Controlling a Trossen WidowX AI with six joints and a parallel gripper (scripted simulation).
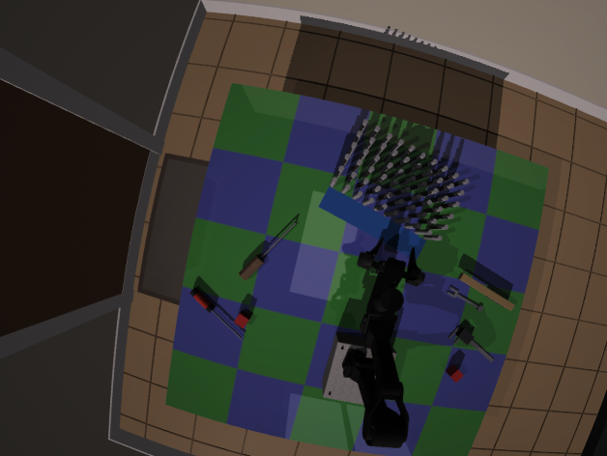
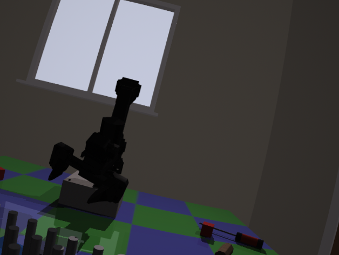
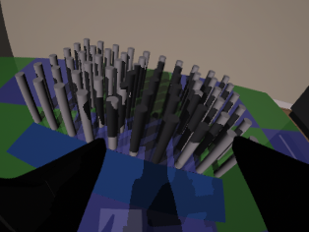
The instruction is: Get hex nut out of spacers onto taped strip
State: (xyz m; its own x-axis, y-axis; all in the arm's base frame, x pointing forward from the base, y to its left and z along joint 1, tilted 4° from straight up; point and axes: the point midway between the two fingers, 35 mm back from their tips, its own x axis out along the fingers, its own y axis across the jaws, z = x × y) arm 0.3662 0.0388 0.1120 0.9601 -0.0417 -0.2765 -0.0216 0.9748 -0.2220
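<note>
Right now my gripper tip is 40 mm short of the blue taped strip, 50 mm to the right of it and 160 mm above it.
</note>
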